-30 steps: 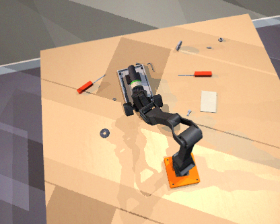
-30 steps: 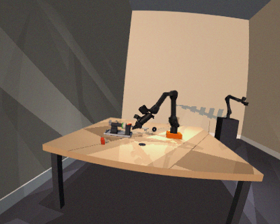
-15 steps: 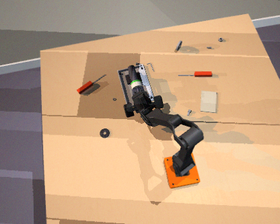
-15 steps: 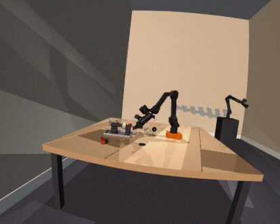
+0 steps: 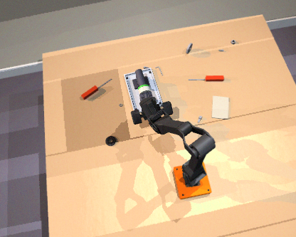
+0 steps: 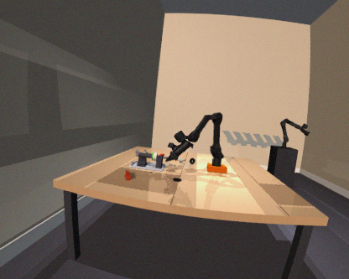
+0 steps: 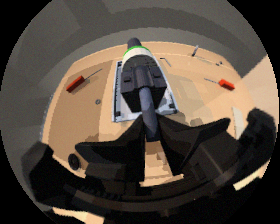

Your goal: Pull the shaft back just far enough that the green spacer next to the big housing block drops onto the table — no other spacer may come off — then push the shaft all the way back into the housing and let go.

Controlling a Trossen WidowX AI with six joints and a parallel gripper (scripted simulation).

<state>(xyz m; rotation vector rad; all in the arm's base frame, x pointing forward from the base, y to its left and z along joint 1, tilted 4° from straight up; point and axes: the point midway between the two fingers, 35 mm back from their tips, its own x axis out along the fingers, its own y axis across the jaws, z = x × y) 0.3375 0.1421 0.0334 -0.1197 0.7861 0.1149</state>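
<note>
Now: the dark shaft 5 cm ahead of my gripper tip, 1 cm to the left of it and 2 cm above it. The rest, counted from my gripper tip: green spacer: 9 cm ahead, 1 cm to the left, 2 cm above; small screw: 8 cm behind, 24 cm to the right, 5 cm below; pale card: 3 cm behind, 35 cm to the right, 5 cm below.
</note>
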